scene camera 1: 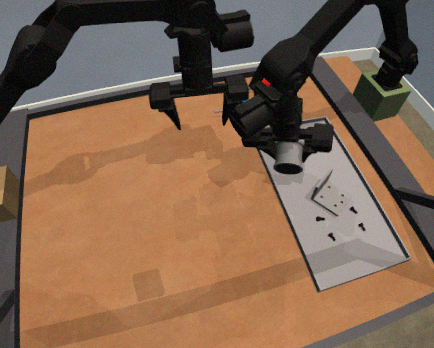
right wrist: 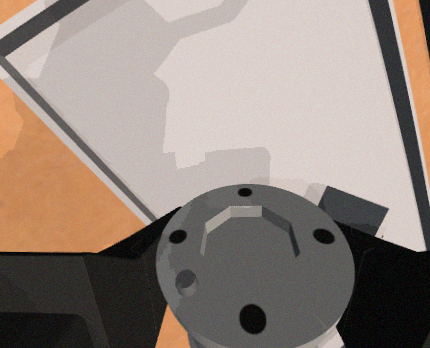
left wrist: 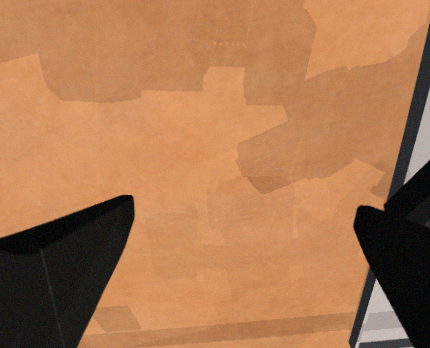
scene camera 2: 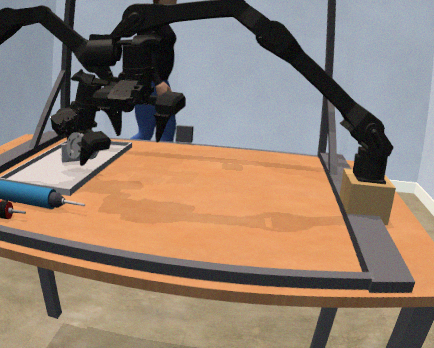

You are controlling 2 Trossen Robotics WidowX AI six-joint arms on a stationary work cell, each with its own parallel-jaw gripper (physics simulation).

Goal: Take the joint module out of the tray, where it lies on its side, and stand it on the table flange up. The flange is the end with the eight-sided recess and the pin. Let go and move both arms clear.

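Frame: origin at the left arm's base, x right, y back, z down, level; metres.
Seen in the pictures: left gripper, fingertip midpoint: (scene camera 1: 201, 126) (left wrist: 244, 211) (scene camera 2: 137, 138); right gripper, fingertip midpoint: (right wrist: 237, 213) (scene camera 2: 76, 159); left arm's base, origin of the base link: (scene camera 2: 369, 177); right arm's base, origin of the base link: (scene camera 1: 386, 81).
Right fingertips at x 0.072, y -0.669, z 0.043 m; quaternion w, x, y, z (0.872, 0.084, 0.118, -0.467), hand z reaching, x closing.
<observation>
Pixels of each thing's top centre, then the offset from my right fingertips to it. "spot": a spot on its surface instead. Level surfaces: height alone.
- joint module, middle of its top: (scene camera 1: 293, 143) (scene camera 2: 82, 128) dx +0.008, dy +0.015, dz -0.075 m
- tray, middle of its top: (right wrist: 329, 218) (scene camera 1: 325, 187) (scene camera 2: 70, 158) dx +0.078, dy -0.059, dz +0.024 m
- table, its level: dz +0.039 m
- blue driver, surface spot: (scene camera 2: 30, 194) spot: dx -0.225, dy -0.003, dz +0.009 m
- tan block, middle of its top: (scene camera 2: 369, 177) dx -0.072, dy +0.669, dz -0.043 m
- green block, middle of its top: (scene camera 1: 386, 81) dx -0.142, dy -0.348, dz -0.058 m
The joint module (scene camera 1: 289, 156) (scene camera 2: 74, 146) (right wrist: 255, 270) is a grey cylinder, held in the right gripper (scene camera 1: 290, 146) (right wrist: 256, 250) above the tray (scene camera 1: 312, 252) (scene camera 2: 30, 172) (right wrist: 300, 100), near its long edge. Its flange, with the eight-sided recess and the pin, faces the right wrist camera; the flange also shows in scene camera 2. Its dark opposite end faces scene camera 1. The module is tilted, not upright. My left gripper (scene camera 1: 202, 125) (scene camera 2: 139, 137) (left wrist: 244, 211) is open and empty, high above the table (scene camera 1: 125, 200) and left of the tray in scene camera 1.
A bracket (scene camera 1: 332, 197) (right wrist: 356, 210) and several black screws (scene camera 1: 331, 236) lie in the tray. A blue driver (scene camera 2: 30, 194) and a red-black one (scene camera 2: 6, 209) lie beside it. The arms are close together. A tan block (scene camera 2: 367, 200) and a green block (scene camera 1: 380, 100) bear the arm bases.
</observation>
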